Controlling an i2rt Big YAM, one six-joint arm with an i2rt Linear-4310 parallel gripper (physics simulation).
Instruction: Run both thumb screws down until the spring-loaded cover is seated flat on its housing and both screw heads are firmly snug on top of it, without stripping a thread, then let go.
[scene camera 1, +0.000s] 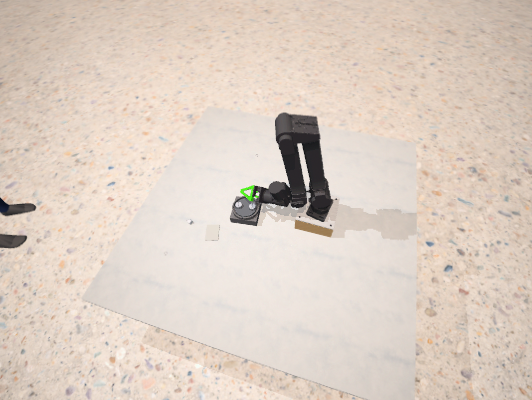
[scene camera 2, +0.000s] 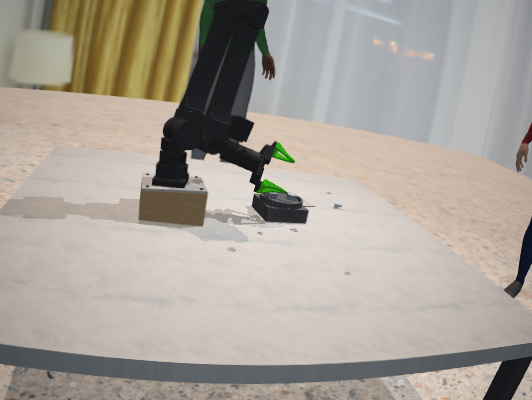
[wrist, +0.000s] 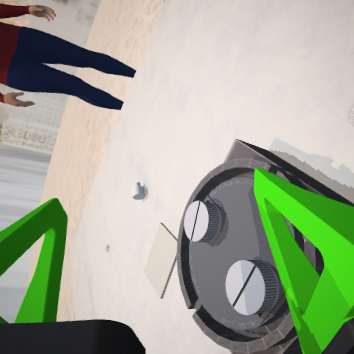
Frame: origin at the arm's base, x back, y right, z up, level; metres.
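Where they show: gripper, fingertip midpoint: (scene camera 1: 246, 191) (scene camera 2: 290, 177) (wrist: 155, 193); arm's base, link origin: (scene camera 1: 319, 208) (scene camera 2: 170, 181).
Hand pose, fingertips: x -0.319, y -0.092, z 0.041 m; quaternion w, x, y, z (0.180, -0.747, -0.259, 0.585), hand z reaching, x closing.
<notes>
Things, the pixels of their top centre, and the offset from my fingertips.
- dark square housing, top centre: (wrist: 227, 249) (scene camera 2: 281, 196) (scene camera 1: 245, 206) dy -0.033, dx +0.007, dz -0.069 m
- table with a round grey cover, top centre: (wrist: 228, 249) (scene camera 2: 281, 197) (scene camera 1: 245, 206) dy -0.033, dx +0.007, dz -0.071 m
- thin beige plate, top centre: (wrist: 159, 258) (scene camera 1: 212, 232) dy -0.195, dx -0.081, dz -0.122 m
- small grey cylinder, top centre: (wrist: 132, 188) (scene camera 2: 338, 202) (scene camera 1: 188, 220) dy -0.198, dx -0.208, dz -0.105 m
- ring, top centre: (scene camera 2: 231, 248) dy +0.273, dx +0.141, dz -0.123 m
The dark square housing (scene camera 1: 243, 220) (scene camera 2: 287, 215) stands on the table with a round grey cover (scene camera 1: 245, 210) (wrist: 220, 260) inside its raised ring. Two silver slotted thumb screws stand in the cover: one screw (scene camera 1: 238, 204) (wrist: 196, 221) on the far side from the arm, the other screw (scene camera 1: 252, 205) (wrist: 245, 287) nearer the arm. Both heads stand proud, with ribbed sides showing; whether the cover is flat cannot be told. My gripper (scene camera 1: 244, 193) (scene camera 2: 290, 177) (wrist: 155, 193) is open and empty, tilted. Its lower green finger is over the housing's arm-side edge, close to the nearer screw; the other is higher, beyond the housing.
A thin beige plate (scene camera 1: 212, 232) (wrist: 161, 262) lies beside the housing. A small grey cylinder (scene camera 1: 190, 221) (scene camera 2: 337, 205) (wrist: 138, 190) lies farther out. Several small rings lie on the table, one ring (scene camera 2: 231, 249) near the arm's wooden base block (scene camera 1: 313, 228) (scene camera 2: 172, 207).
</notes>
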